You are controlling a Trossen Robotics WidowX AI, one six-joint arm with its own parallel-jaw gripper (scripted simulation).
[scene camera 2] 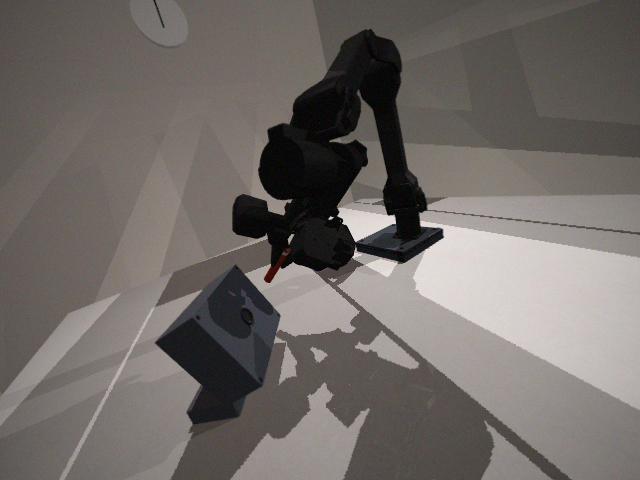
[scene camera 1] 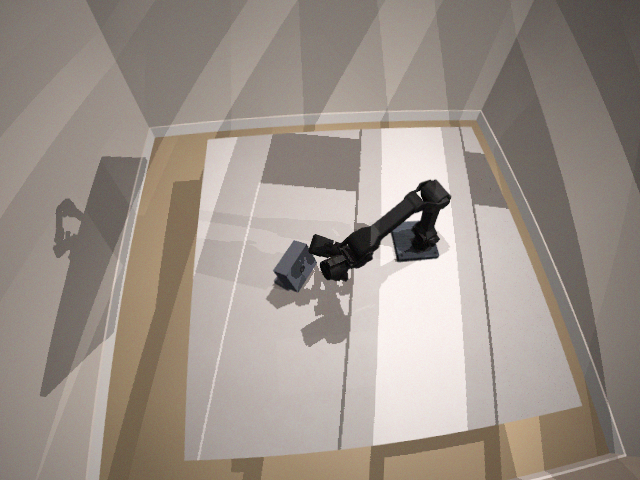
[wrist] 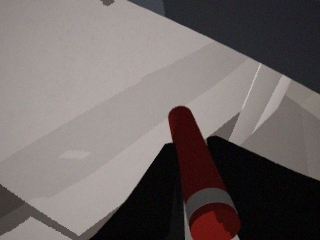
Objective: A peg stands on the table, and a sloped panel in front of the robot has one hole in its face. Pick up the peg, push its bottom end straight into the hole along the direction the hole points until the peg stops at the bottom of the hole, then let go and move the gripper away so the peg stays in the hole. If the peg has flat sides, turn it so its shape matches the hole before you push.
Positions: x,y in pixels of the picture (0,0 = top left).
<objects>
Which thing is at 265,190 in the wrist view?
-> My gripper.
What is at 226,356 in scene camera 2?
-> A sloped panel.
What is my gripper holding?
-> A round red peg.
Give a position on a sloped panel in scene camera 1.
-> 297,254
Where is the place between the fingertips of my gripper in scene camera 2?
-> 276,265
</objects>
